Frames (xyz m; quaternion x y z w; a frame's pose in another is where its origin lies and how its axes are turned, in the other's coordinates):
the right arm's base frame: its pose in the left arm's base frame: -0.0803 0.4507 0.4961 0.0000 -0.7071 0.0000 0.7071
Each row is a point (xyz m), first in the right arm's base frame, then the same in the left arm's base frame.
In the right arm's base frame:
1: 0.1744 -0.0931 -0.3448
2: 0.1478 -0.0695 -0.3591
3: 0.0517 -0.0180 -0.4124
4: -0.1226 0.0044 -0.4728
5: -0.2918 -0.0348 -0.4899
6: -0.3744 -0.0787 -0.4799
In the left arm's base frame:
1: 0.2645 0.3576 0.6705
2: 0.2788 0.3812 0.6439
3: 0.3321 0.4327 0.5478
4: 0.3925 0.4551 0.3735
5: 0.4096 0.4159 0.2043
6: 0.3996 0.3720 0.1217

